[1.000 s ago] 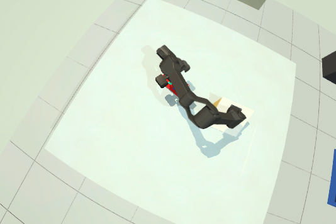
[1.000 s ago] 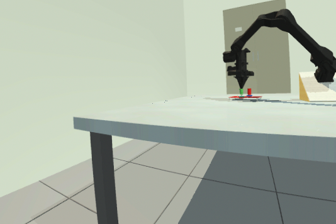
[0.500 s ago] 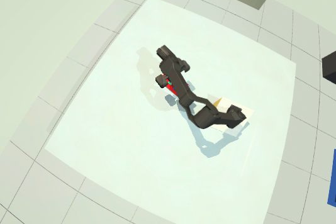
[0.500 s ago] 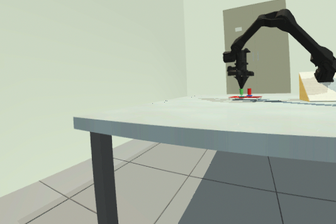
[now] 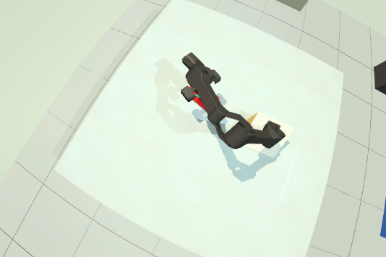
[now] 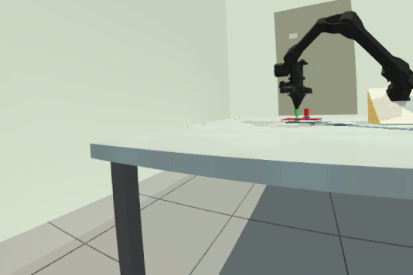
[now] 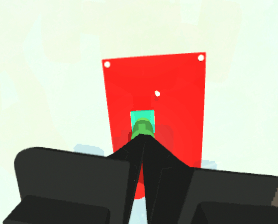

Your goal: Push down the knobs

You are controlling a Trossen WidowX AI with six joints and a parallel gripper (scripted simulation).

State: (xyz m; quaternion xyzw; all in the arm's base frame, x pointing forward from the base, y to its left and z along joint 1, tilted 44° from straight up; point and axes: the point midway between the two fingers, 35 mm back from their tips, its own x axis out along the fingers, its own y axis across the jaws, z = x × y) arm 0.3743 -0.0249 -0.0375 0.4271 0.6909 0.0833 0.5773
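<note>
The green knob is 1 cm below my gripper tip. The rest, counted from my gripper tip: red knob (4 cm behind, 2 cm to the left, 2 cm below).
</note>
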